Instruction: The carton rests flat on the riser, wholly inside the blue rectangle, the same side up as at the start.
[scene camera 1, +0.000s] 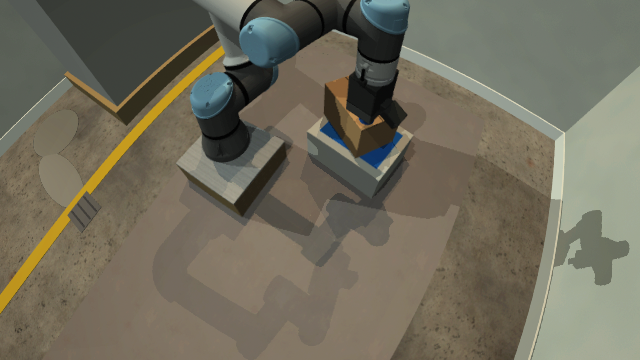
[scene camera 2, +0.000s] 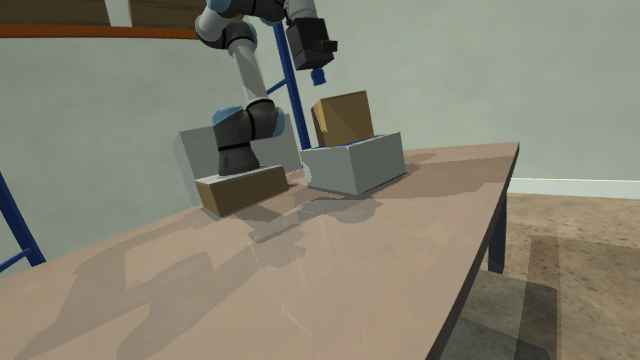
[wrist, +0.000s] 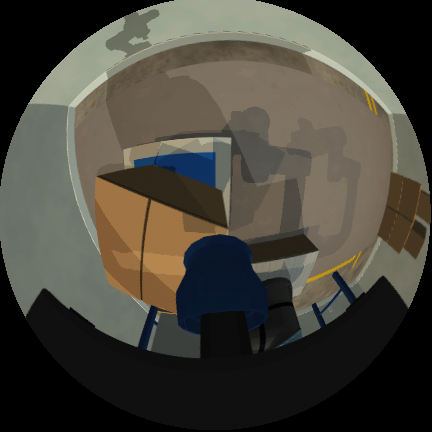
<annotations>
my suction cup: holds nothing
a brown carton (scene camera 2: 342, 119): on a riser (scene camera 1: 367, 173)
</annotations>
